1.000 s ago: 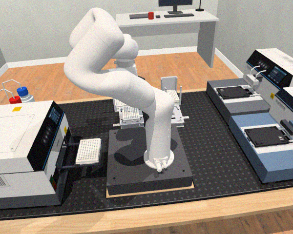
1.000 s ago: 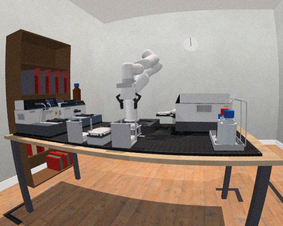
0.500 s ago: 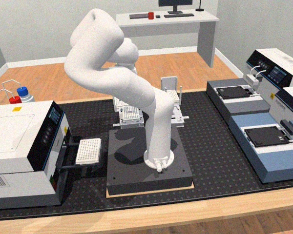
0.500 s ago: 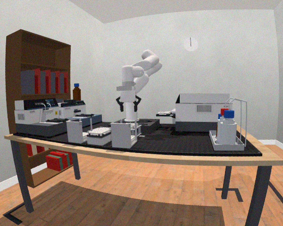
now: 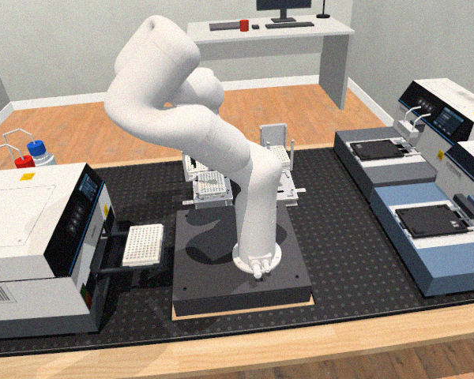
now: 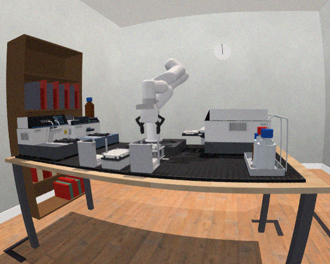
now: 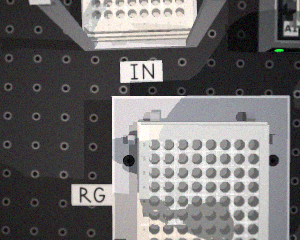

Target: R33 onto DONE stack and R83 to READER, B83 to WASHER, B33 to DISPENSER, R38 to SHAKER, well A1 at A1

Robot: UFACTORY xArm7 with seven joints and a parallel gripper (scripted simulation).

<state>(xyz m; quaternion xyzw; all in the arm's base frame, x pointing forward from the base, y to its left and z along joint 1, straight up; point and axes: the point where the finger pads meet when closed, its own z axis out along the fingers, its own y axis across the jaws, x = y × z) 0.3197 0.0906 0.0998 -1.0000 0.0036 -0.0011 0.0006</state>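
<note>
Now: the regrip nest 90 mm below my hand. Also, from my hand: DONE label (260 mm to the right, 150 mm below, 100 mm ahead); then RG label (150 mm below, 80 mm to the left); then N6 label (300 mm to the right, 150 mm below, 10 mm behind).
</note>
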